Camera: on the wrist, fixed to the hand. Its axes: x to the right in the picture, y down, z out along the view.
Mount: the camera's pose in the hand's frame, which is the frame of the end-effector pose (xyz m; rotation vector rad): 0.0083 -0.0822 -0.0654 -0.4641 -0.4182 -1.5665
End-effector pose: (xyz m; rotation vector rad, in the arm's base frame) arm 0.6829 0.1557 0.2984 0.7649 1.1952 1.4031
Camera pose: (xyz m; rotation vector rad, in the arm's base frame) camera 0.6466 0.1399 0.2007 -0.2804 0.6888 0.1241
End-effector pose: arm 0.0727 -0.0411 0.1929 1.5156 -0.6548 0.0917
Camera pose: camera 0.1386 0.0102 0.1287 1.2215 0.3301 -1.4768
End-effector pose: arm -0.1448 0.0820 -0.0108 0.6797 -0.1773 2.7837
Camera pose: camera -0.1566 0.1743 -0.0602 0.7498 -0.2159 1.0523
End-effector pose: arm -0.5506 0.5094 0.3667 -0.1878 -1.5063 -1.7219
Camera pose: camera -0.5841 0.4436 0.2915 -0.4043 1.0085 2.2228
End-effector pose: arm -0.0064 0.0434 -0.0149 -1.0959 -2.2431 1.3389
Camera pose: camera -0.0102 0.0673 0.0876 0.9585 -2.5398 0.3180
